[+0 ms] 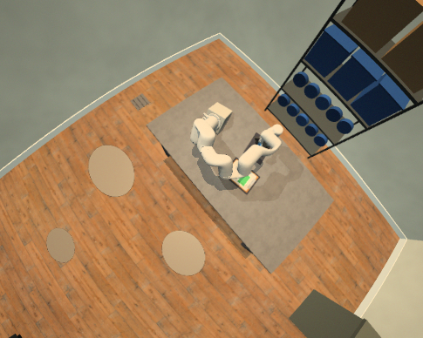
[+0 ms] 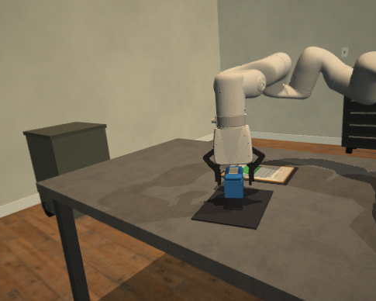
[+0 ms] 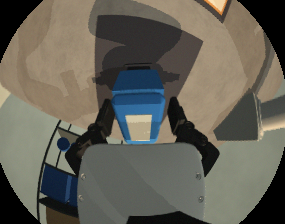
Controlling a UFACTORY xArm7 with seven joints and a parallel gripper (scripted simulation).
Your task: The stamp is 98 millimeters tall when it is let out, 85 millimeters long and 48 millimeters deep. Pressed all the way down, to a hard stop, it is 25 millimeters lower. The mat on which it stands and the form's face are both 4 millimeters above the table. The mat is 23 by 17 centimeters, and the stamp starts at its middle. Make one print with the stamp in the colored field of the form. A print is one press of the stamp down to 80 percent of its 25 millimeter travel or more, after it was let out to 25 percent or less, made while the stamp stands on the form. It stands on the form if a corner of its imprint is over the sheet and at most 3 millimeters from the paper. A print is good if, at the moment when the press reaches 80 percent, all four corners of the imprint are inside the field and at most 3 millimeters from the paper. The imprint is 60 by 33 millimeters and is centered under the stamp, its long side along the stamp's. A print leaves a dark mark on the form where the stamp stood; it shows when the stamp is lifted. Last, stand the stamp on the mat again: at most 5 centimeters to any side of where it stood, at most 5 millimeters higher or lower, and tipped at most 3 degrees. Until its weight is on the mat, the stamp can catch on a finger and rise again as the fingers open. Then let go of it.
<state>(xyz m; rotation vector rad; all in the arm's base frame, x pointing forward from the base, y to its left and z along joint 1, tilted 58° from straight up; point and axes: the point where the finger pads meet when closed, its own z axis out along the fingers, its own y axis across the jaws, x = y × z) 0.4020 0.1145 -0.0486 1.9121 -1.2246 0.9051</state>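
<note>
My hand is 20 mm above the blue stamp. From my hand the other things lie so: form: 280 mm to the right, 70 mm below, 40 mm ahead; then mat: 70 mm below.
</note>
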